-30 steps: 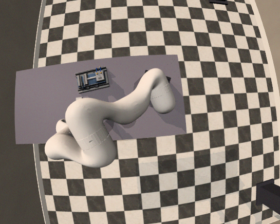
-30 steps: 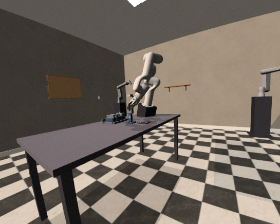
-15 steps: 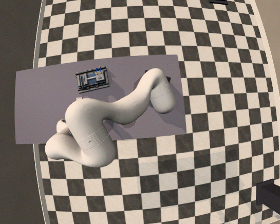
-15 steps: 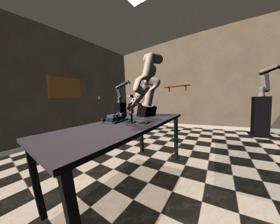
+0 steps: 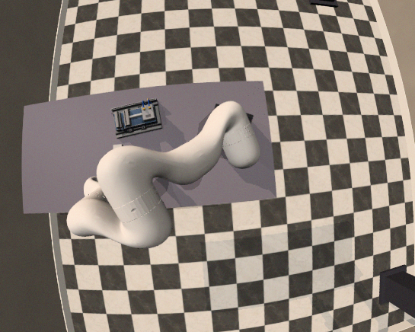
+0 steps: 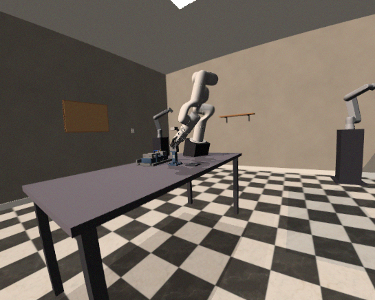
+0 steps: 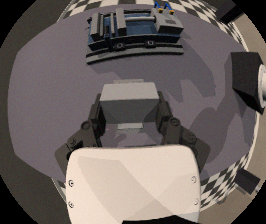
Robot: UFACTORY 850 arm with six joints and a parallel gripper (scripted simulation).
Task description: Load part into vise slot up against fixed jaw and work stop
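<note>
The part is 10 mm to the right of my hand and 10 mm below it. Round my hand: vise 10 mm behind, 240 mm to the right, 130 mm below; then air cylinder rod 30 mm behind, 240 mm to the right, 90 mm below.
</note>
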